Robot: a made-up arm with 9 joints.
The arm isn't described. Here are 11 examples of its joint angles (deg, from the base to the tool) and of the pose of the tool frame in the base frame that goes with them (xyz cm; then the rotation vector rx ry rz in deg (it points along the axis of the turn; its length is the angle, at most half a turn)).
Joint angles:
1: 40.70 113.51 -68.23 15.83 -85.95 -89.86 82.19 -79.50 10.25
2: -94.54 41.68 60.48 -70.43 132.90 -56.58 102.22 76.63 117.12
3: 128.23 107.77 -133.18 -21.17 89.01 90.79 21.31 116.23 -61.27
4: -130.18 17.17 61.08 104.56 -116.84 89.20 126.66 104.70 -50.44
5: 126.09 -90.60 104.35 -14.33 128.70 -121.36 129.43 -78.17 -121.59
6: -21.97 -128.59 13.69 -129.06 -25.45 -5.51 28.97 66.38 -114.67
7: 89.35 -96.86 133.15 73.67 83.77 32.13 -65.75 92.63 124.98
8: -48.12 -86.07 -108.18 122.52 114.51 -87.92 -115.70 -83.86 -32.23
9: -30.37 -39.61 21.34 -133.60 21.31 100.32 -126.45 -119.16 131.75
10: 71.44 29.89 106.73 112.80 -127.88 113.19 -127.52 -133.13 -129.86
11: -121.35 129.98 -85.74 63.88 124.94 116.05 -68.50 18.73 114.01
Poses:
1: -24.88 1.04 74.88 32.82 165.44 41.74
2: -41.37 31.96 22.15 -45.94 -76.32 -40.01
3: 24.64 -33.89 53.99 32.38 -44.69 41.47
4: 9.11 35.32 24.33 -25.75 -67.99 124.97
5: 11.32 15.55 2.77 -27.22 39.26 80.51
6: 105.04 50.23 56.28 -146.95 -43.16 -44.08
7: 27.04 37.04 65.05 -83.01 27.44 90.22
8: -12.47 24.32 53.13 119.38 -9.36 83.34
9: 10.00 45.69 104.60 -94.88 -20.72 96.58
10: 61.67 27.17 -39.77 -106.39 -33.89 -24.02
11: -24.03 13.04 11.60 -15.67 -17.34 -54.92
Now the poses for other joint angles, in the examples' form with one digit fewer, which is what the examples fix.
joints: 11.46 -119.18 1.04 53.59 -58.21 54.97 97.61 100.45 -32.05
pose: 20.9 31.5 84.6 -49.5 -34.1 -131.2
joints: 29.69 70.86 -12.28 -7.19 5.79 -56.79 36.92 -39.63 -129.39
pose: -0.2 -35.1 47.7 -85.2 -17.5 -91.9
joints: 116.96 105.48 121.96 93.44 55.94 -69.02 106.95 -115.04 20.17
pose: -10.6 56.3 -30.5 -16.7 76.1 66.1
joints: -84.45 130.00 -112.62 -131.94 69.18 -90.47 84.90 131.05 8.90
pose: 107.0 -3.7 -2.2 166.5 -37.7 -23.5
